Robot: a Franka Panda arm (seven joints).
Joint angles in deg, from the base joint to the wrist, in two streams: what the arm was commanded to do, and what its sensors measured. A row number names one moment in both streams.
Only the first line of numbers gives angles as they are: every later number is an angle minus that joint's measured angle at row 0.
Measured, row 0:
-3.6, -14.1, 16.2, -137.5, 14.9, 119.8, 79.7
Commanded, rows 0 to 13:
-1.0, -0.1, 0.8, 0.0, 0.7, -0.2, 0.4
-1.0, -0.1, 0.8, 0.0, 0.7, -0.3, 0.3
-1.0, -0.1, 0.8, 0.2, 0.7, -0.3, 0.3
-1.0, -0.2, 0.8, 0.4, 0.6, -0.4, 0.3
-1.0, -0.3, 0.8, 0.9, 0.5, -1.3, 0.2
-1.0, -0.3, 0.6, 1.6, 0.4, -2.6, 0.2
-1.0, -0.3, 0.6, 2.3, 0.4, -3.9, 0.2
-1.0, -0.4, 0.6, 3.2, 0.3, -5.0, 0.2
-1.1, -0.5, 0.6, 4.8, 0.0, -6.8, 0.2
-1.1, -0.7, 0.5, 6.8, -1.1, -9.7, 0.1
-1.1, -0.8, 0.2, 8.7, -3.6, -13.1, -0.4
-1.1, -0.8, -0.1, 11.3, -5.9, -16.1, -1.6
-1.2, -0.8, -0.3, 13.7, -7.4, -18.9, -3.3
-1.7, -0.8, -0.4, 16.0, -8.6, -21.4, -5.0
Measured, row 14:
-0.5, -0.8, -0.2, 9.0, -4.8, -13.6, -1.2
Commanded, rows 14 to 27:
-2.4, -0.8, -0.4, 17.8, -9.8, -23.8, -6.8
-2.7, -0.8, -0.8, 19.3, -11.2, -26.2, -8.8
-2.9, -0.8, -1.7, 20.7, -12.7, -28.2, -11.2
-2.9, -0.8, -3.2, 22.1, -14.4, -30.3, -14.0
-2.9, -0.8, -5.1, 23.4, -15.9, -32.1, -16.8
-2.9, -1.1, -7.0, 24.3, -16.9, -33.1, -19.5
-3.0, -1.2, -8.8, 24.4, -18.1, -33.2, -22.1
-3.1, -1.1, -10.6, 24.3, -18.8, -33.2, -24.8
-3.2, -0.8, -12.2, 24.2, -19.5, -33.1, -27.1
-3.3, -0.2, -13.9, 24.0, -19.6, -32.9, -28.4
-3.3, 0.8, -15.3, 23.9, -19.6, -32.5, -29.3
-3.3, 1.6, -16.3, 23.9, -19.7, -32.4, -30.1
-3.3, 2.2, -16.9, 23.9, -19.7, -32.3, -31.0
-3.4, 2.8, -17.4, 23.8, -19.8, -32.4, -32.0
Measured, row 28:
-3.4, 0.2, -16.4, 23.0, -18.7, -31.7, -29.6
